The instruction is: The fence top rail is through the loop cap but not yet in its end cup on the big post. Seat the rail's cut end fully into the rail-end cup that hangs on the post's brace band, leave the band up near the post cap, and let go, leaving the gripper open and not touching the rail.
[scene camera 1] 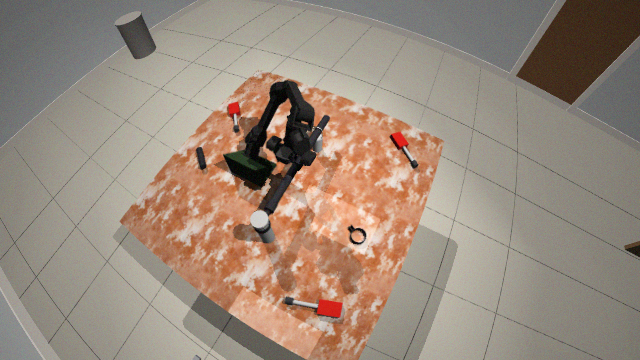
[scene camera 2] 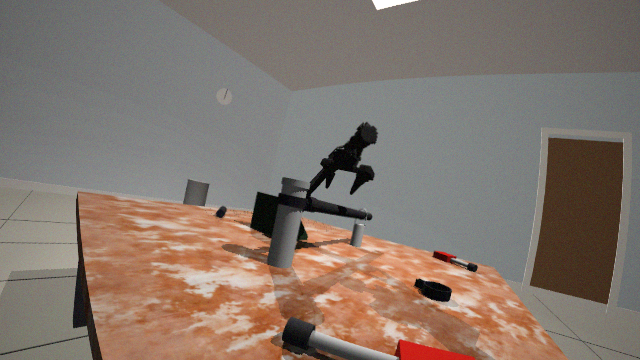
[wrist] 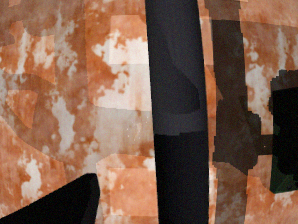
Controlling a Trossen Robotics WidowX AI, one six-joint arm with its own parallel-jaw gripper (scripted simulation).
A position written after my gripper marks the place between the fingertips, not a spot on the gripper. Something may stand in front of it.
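Observation:
My gripper (scene camera 2: 338, 191) is open and it's holding nothing, and you'd also see the gripper in scene camera 1 (scene camera 1: 288, 166). Then there's a rail (wrist: 176, 55) here as well.

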